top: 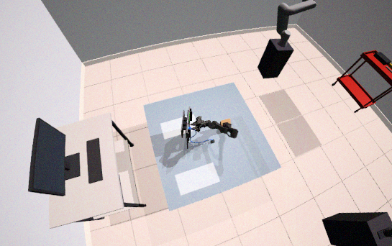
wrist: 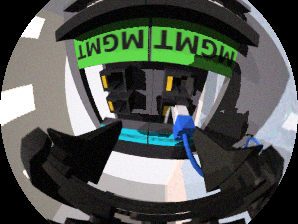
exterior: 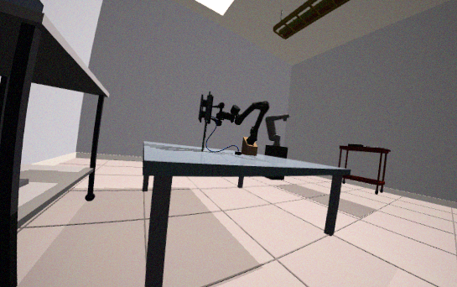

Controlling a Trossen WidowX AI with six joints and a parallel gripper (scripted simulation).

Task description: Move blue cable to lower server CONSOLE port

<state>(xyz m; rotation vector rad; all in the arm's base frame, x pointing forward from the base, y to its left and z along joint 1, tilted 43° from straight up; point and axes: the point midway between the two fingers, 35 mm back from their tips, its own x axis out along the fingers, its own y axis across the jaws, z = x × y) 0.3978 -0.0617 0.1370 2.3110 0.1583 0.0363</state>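
The blue plug is 3 cm ahead of my gripper tip and 2 cm below it.
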